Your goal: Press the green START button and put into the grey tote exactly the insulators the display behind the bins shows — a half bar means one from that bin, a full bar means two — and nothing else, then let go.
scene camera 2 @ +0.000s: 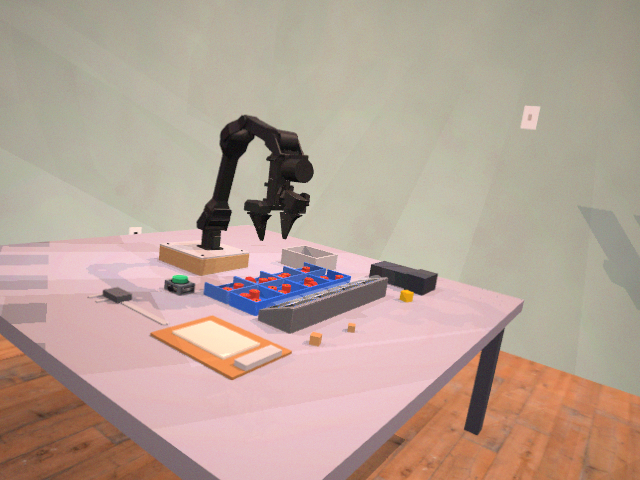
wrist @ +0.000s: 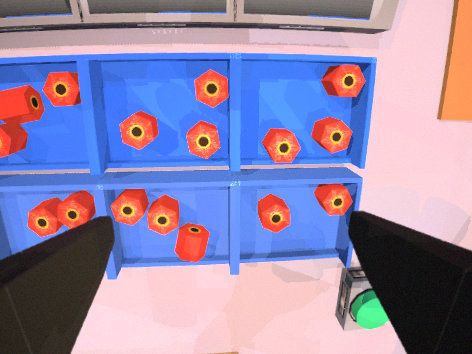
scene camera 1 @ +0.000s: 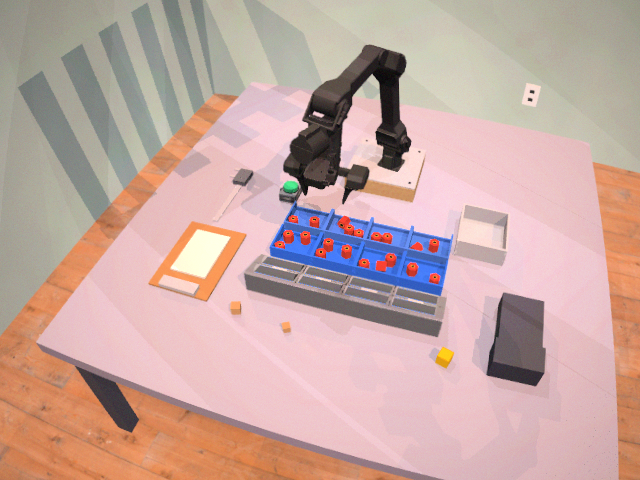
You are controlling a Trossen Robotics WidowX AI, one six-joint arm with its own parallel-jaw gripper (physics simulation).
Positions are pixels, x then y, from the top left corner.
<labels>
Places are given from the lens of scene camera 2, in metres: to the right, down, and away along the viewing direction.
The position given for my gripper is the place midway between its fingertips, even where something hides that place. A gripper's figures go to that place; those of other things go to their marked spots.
my gripper [scene camera 2: 273, 239]: -0.12, 0.00, 1.21
grey tote [scene camera 2: 295, 257]: -0.08, 0.06, 1.58
dark box [scene camera 2: 421, 282]: 0.32, 0.13, 1.46
</labels>
